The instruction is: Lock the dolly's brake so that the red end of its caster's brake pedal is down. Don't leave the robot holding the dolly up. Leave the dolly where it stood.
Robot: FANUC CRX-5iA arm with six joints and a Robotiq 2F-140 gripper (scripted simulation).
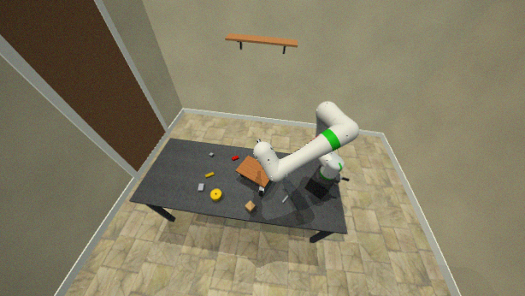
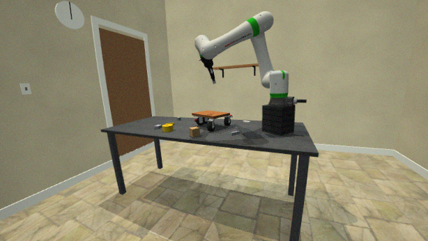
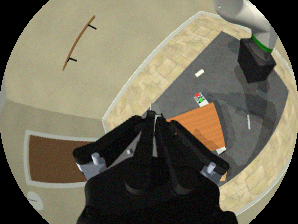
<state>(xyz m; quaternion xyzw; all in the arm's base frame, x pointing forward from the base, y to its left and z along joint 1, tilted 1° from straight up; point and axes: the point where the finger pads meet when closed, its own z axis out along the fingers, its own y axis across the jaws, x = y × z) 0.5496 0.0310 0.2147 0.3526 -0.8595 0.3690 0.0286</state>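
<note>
Right now the caster brake pedal is 33 cm below my hand, 10 cm behind it and 9 cm to the right of it. Round my hand: white piece (41 cm below, 24 cm to the right, 21 cm behind); then tan cube (39 cm below, 33 cm to the left, 3 cm behind); then red block (40 cm below, 29 cm ahead, 9 cm to the right).
</note>
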